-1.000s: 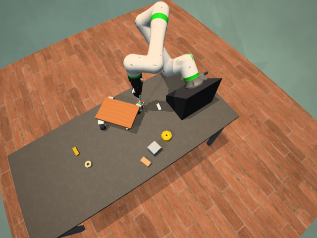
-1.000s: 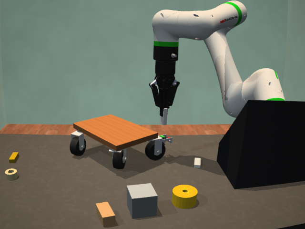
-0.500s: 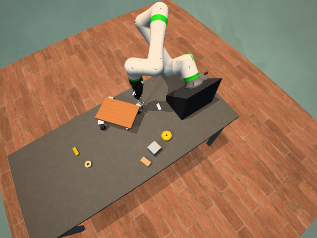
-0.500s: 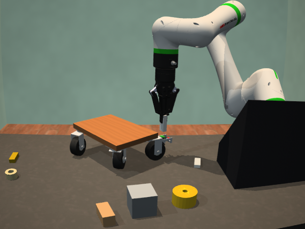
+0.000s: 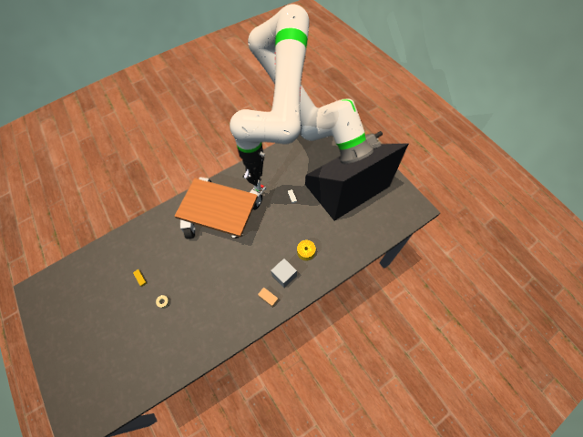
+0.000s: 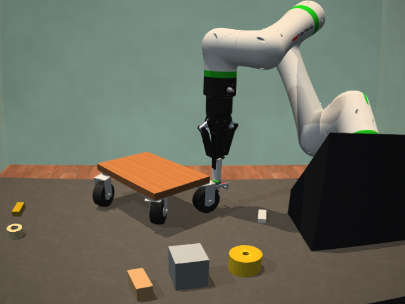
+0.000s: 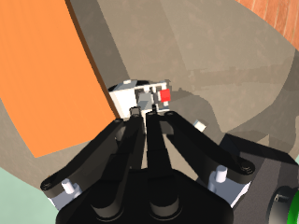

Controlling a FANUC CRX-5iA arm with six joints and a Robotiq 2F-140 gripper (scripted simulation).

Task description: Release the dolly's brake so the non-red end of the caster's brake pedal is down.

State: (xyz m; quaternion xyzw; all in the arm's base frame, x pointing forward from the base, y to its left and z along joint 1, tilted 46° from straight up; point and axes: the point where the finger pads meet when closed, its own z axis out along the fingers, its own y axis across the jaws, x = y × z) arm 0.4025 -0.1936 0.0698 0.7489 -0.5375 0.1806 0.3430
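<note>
Now: hand 1 cm past the brake pedal and 5 cm above it. The rest, counted from my hand: yellow ring 34 cm to the left, 11 cm below; then small white block 13 cm behind, 8 cm to the left, 13 cm below; then grey cube 14 cm ahead, 36 cm to the left, 10 cm below.
</note>
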